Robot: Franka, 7 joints.
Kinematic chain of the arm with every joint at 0, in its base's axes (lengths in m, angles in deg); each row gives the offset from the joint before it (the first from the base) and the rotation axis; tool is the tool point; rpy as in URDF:
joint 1: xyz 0 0 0.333 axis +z
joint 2: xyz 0 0 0 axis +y
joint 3: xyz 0 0 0.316 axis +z
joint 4: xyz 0.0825 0 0 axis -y
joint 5: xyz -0.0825 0 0.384 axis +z
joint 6: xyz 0 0 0 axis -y
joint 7: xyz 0.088 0 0 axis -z
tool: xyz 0 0 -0.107 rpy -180 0 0
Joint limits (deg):
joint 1: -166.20..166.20
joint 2: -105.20..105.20
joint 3: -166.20..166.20
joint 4: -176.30..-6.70
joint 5: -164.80..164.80
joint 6: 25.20..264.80
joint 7: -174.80..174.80
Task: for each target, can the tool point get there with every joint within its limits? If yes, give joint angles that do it. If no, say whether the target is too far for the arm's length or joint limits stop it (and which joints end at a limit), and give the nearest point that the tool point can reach.
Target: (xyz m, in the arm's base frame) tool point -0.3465 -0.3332 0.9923
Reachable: yes | joints -19.13 -34.22 -59.37 -59.82 -118.13 114.11 75.05
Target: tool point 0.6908 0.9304 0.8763
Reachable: no: too far | nearest point 0.4630 0.6237 0.6972 | short by 0.422 m
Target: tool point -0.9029 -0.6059 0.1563
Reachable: no: too far | nearest point -0.7031 -0.4718 0.1954 | short by 0.244 m
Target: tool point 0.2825 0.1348 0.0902
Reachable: yes | joints 94.40 76.79 -48.89 -122.43 2.31 57.98 -43.57
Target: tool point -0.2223 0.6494 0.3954
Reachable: yes | joints -119.40 -40.37 -123.12 -91.39 27.75 120.19 65.54
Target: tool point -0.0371 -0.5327 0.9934
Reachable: yes | joints 123.57 -26.86 102.98 -37.30 -114.60 142.46 -135.91
